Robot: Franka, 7 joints.
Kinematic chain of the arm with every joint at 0, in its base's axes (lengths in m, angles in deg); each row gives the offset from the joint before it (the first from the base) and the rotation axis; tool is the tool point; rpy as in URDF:
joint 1: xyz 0 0 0.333 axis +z
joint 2: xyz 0 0 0 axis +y
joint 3: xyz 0 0 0.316 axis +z
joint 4: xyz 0.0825 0 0 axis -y
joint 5: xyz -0.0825 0 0.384 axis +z
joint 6: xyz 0 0 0 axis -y
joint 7: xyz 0.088 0 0 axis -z
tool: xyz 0 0 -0.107 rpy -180 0 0
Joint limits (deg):
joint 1: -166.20..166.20
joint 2: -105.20..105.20
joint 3: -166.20..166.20
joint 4: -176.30..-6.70
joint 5: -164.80..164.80
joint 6: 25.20..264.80
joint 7: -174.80..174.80
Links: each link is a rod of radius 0.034 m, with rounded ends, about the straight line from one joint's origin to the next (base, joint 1, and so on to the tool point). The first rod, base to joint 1, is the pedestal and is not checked.
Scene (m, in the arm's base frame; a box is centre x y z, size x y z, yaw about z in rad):
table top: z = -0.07
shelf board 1: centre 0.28 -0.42 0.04 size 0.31 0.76 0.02 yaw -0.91
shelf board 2: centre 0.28 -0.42 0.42 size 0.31 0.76 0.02 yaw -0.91
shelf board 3: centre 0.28 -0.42 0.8 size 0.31 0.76 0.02 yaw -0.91
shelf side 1: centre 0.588 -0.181 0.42 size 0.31 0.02 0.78 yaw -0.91
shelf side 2: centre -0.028 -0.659 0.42 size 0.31 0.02 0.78 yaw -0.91
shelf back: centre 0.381 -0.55 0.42 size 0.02 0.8 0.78 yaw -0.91
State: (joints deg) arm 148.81 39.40 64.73 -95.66 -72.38 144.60 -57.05
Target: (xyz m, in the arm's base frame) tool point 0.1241 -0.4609 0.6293
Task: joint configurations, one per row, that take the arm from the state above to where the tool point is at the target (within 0.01 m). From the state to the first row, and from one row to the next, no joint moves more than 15 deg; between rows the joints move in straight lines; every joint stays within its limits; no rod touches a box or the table.
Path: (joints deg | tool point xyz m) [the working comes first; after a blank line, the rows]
Joints at the target: 166.20 38.59 126.49 -126.10 -76.93 159.98 -57.05
Straight joint move there: touches shelf side 2.

1: 148.09 46.16 78.50 -106.66 -74.48 150.01 -57.05 | -0.5291 -0.3760 0.4355
2: 147.38 52.92 92.26 -117.66 -76.58 155.42 -57.05 | -0.3891 -0.4414 0.4729
3: 146.66 59.68 106.03 -128.66 -78.69 160.83 -57.05 | -0.2448 -0.4461 0.5347
4: 145.95 66.44 119.80 -139.66 -80.79 166.23 -57.05 | -0.1121 -0.3937 0.5948
5: 145.23 73.20 133.56 -150.66 -82.89 171.64 -57.05 | -0.0010 -0.3001 0.6293
6: 152.22 61.67 131.21 -142.48 -80.90 167.76 -57.05 | 0.0279 -0.3633 0.6297
7: 159.21 50.13 128.85 -134.29 -78.92 163.87 -57.05 | 0.0698 -0.4181 0.6287
8: 166.20 38.59 126.49 -126.10 -76.93 159.98 -57.05 | 0.1241 -0.4609 0.6293

